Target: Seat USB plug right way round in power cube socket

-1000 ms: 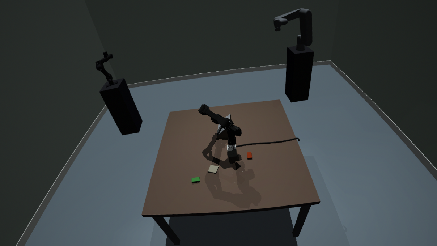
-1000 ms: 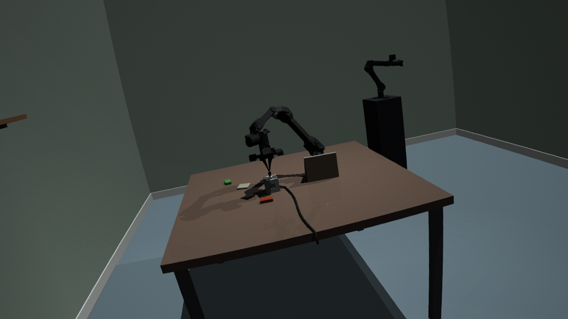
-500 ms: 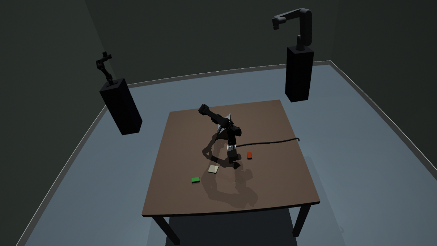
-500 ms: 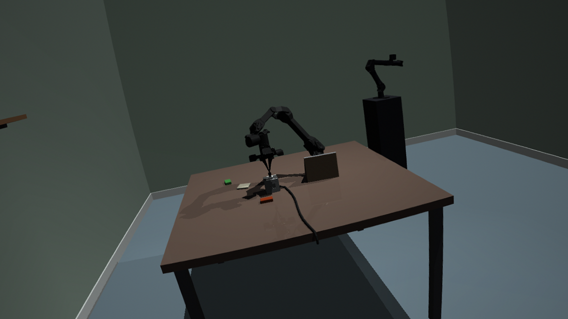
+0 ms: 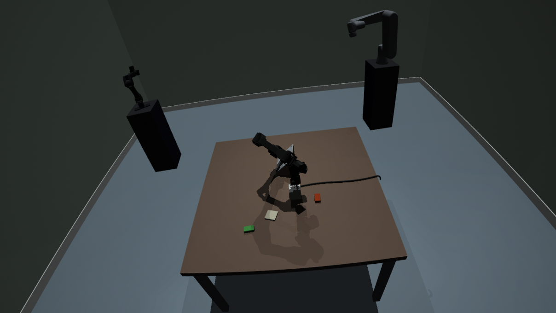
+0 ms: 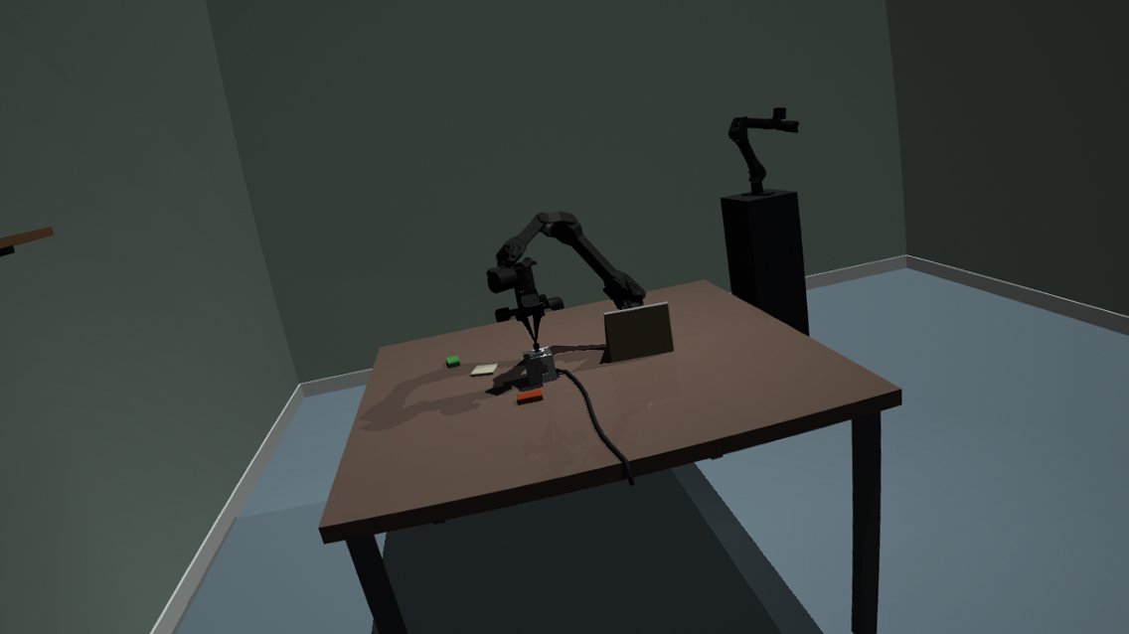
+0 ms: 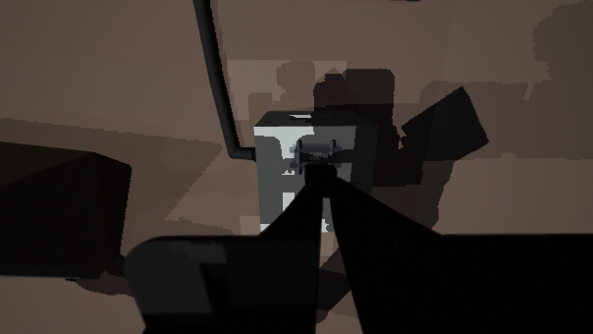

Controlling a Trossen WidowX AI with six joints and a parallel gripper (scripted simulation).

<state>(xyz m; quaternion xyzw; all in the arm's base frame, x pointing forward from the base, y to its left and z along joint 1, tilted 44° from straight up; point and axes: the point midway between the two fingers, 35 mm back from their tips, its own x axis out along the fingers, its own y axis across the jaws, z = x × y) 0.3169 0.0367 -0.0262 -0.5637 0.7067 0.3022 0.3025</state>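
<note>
Right now the dark USB plug is 2 cm below my gripper tip. Also, from my gripper tip: orange block: 12 cm to the left, 12 cm below, 6 cm ahead; then green block: 35 cm to the right, 23 cm ahead, 12 cm below; then cream tile: 20 cm to the right, 14 cm ahead, 12 cm below.
</note>
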